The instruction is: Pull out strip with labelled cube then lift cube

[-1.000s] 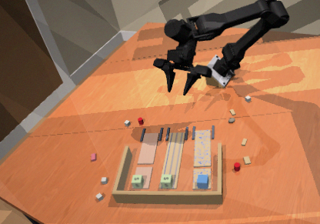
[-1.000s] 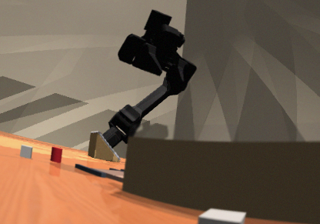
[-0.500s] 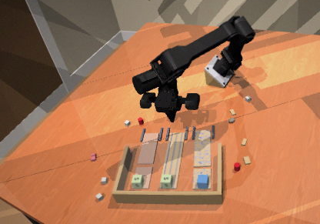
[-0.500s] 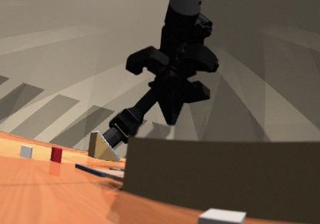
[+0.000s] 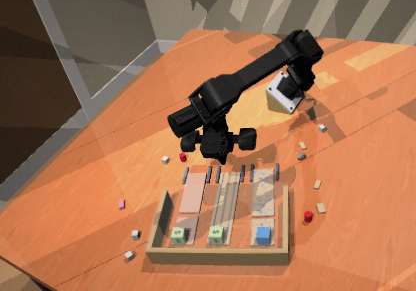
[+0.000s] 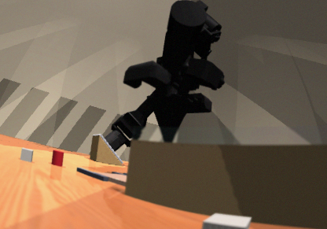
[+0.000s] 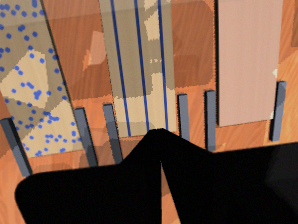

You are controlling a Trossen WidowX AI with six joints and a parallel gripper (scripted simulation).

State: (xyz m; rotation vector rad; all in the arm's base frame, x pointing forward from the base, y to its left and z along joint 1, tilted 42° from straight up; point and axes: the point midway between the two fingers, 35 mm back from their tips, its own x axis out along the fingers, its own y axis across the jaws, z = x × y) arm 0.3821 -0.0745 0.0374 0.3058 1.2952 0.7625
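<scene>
My gripper tip is now 80 mm short of the strip, 30 mm to the right of it and 60 mm above it.
</scene>
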